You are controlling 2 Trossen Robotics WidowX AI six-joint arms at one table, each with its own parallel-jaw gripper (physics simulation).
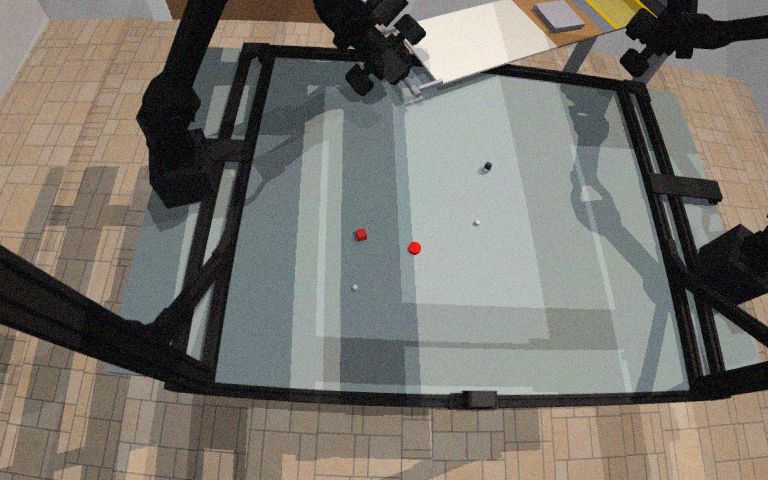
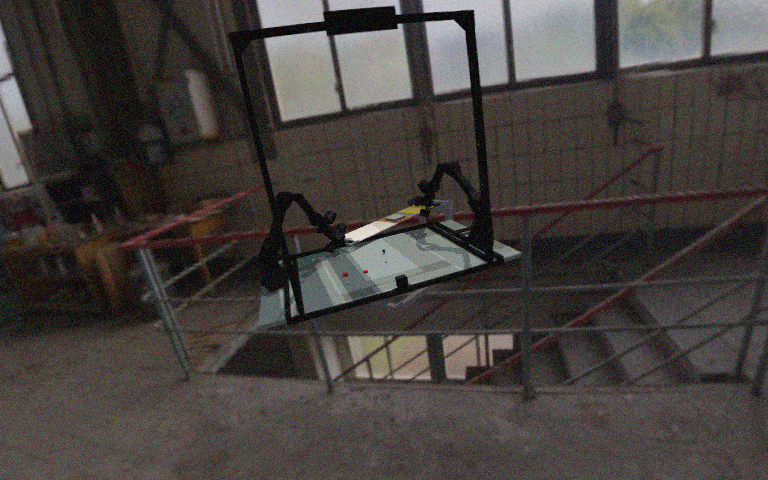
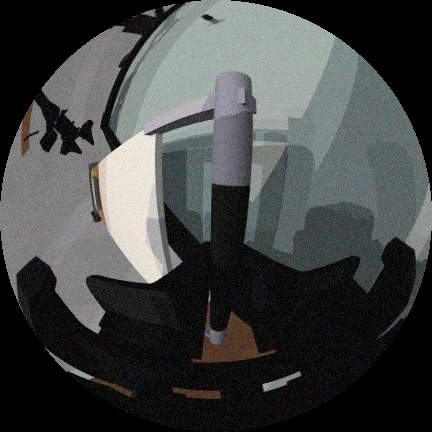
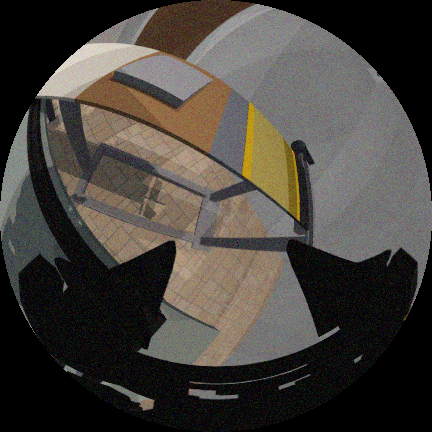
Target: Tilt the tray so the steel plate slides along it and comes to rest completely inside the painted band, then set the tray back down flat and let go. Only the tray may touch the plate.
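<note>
The long tray point(image 1: 477, 43) point(image 2: 373, 230) point(image 3: 128, 201) point(image 4: 189, 116) lies along the table's back edge, cream at one end and brown in the middle. The grey steel plate point(image 1: 559, 15) point(image 4: 160, 78) point(image 2: 394, 217) rests on the brown part, apart from the yellow painted band point(image 1: 608, 10) point(image 4: 270, 160) point(image 2: 411, 210). My left gripper point(image 1: 408, 64) point(image 2: 339, 238) point(image 3: 220, 245) is shut on the tray's handle bar point(image 3: 231, 128) point(image 1: 425, 86) at the cream end. My right gripper point(image 4: 233, 246) point(image 2: 422, 205) is open and empty, a short way from the other handle point(image 4: 304, 193) at the band end.
A black frame point(image 1: 254, 119) point(image 2: 477, 143) rims the grey-green table. Small loose pieces lie on it: a red cube point(image 1: 361, 234), a red disc point(image 1: 414, 248), a black cube point(image 1: 487, 166) and two white balls point(image 1: 476, 222) point(image 1: 354, 287).
</note>
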